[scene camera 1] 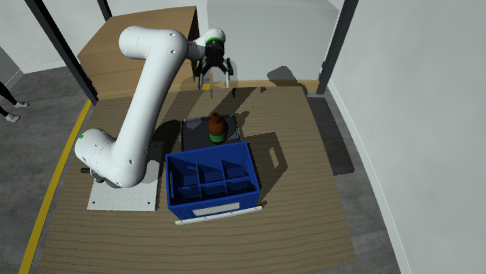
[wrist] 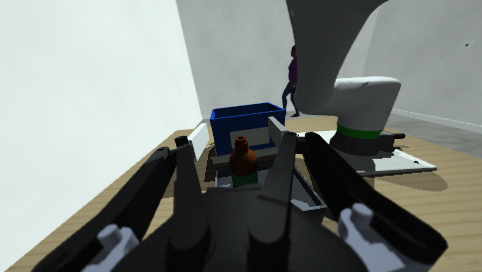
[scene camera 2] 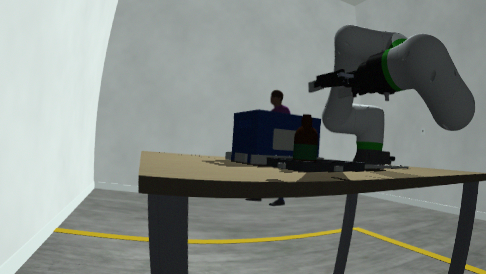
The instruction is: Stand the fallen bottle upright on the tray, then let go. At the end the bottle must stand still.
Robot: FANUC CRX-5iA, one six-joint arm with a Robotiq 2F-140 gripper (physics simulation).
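Where they show: gripper, fingertip midpoint: [scene camera 1: 214, 85] [wrist: 237, 128] [scene camera 2: 324, 90]; arm's base at its link origin: [wrist: 351, 146] [scene camera 2: 368, 163].
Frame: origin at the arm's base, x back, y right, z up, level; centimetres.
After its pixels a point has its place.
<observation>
A brown bottle [scene camera 1: 217, 129] {x -42.6, y -14.9, z 9.9 cm} [scene camera 2: 306, 138] {x -43.5, y -21.4, z 7.8 cm} [wrist: 243, 162] {x -41.6, y -21.2, z 10.0 cm} with a green band stands upright on the dark tray [scene camera 1: 190, 136] {x -29.4, y -19.1, z -0.5 cm} [scene camera 2: 325, 165] {x -41.1, y -29.5, z 0.6 cm} [wrist: 308, 199] {x -26.2, y -23.4, z -0.5 cm}. My gripper [scene camera 1: 214, 84] {x -41.3, y -27.6, z 21.2 cm} [scene camera 2: 313, 86] [wrist: 237, 128] {x -41.3, y -27.6, z 21.2 cm} is open, with nothing between its fingers. It is raised above and behind the bottle, apart from it, near the table's far edge in the first scene view. In the wrist view the bottle shows beyond and between the spread fingers, its lower part hidden by the gripper body.
A blue crate [scene camera 1: 212, 202] {x -42.9, y 16.0, z 15.8 cm} [scene camera 2: 255, 135] {x -53.2, y -3.6, z 8.2 cm} [wrist: 220, 134] {x -50.5, y -4.4, z 10.6 cm} with compartments stands right beside the tray. A white strip [scene camera 1: 220, 215] {x -44.2, y 16.5, z 2.0 cm} lies along the crate's other side. The arm's base plate [scene camera 1: 125, 199] {x -5.8, y 11.8, z 0.1 cm} [wrist: 400, 162] {x 6.5, y -11.3, z -0.1 cm} is on the wooden table [scene camera 1: 300, 225] {x -73.0, y 20.5, z -1.0 cm}. Large brown boxes [scene camera 1: 145, 40] stand behind the table.
</observation>
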